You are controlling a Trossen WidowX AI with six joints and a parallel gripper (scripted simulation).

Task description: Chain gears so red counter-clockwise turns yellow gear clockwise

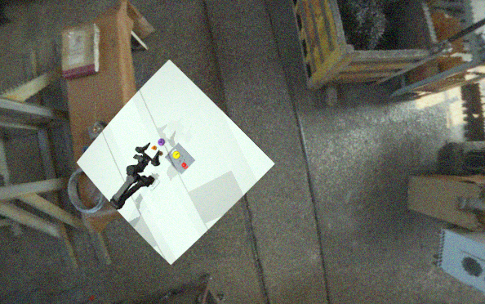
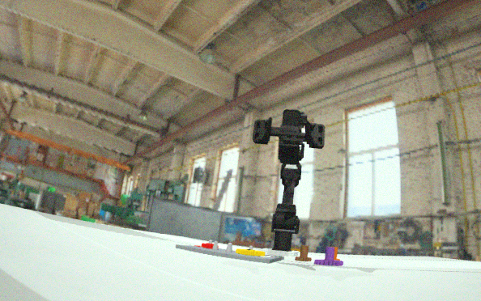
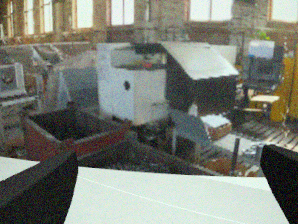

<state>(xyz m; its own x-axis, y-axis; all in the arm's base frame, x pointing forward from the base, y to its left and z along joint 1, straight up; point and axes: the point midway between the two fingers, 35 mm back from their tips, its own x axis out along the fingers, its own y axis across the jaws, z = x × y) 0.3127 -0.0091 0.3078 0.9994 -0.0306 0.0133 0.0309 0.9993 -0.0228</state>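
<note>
My gripper tip is 11 cm past the brown gear, 7 cm to the right of it and 31 cm above it. The rest, counted from my gripper tip: purple gear (3 cm behind, 12 cm to the left, 31 cm below); board (5 cm behind, 10 cm to the right, 32 cm below); yellow gear (4 cm behind, 6 cm to the right, 31 cm below).
</note>
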